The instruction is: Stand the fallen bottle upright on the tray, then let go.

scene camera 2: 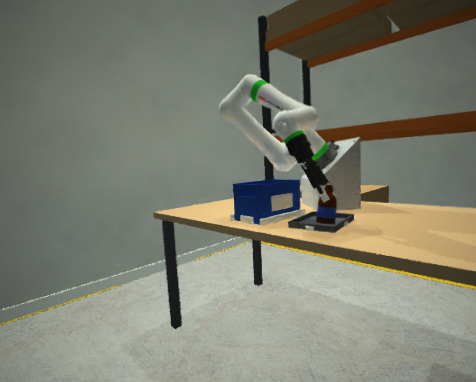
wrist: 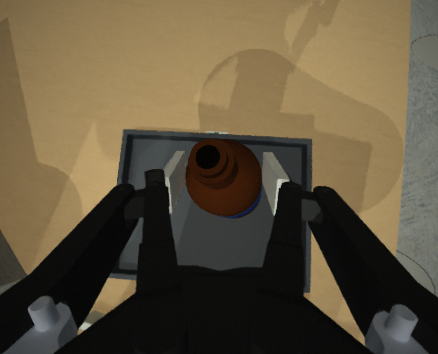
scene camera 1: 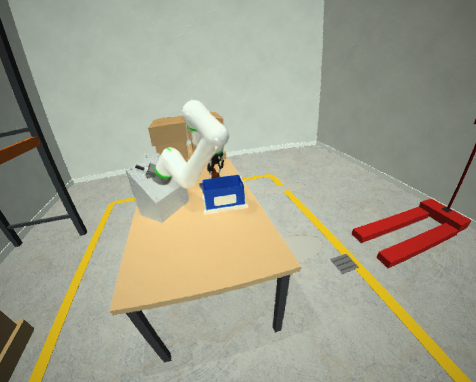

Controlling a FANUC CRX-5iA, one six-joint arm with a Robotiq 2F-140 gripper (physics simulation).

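Frame: origin at the arm's base, x up, y left, z back, level; centimetres.
Where they show: gripper, fingertip midpoint: [scene camera 2: 329, 199] [scene camera 1: 214, 174]; arm's base, link origin: [scene camera 2: 327, 161] [scene camera 1: 160, 176].
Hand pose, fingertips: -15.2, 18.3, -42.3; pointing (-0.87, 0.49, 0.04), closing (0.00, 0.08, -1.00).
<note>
Each offset is from my fingertips to the top centre of the thing, as dx, dy, dz. Level surfaces: height alone.
The brown bottle @[+6.0, -1.0, -0.2] [scene camera 1: 215, 172] [scene camera 2: 327, 202] [wrist: 225, 185] with a blue label is upright in scene camera 2, its base within the dark grey tray @[-8.0, -3.9, +1.2] [scene camera 2: 305, 227] [wrist: 215, 245]. In the wrist view its open mouth shows at the upper left of its shoulder. My gripper [scene camera 2: 326, 194] [wrist: 223, 165] is shut on the bottle, with a pale finger pad on each side of its upper body, and slants down to it from above. In scene camera 1 the blue bin hides most of the tray and the bottle's lower part.
A blue bin @[+7.0, -31.9, +1.9] [scene camera 1: 223, 193] [scene camera 2: 265, 200] on a white base stands beside the tray on the wooden table @[dx -10.5] [scene camera 1: 200, 255] [scene camera 2: 200, 212]. The grey robot pedestal [scene camera 1: 157, 200] [scene camera 2: 347, 175] stands close behind the tray in scene camera 2. Cardboard boxes [scene camera 1: 167, 134] are at the far end.
</note>
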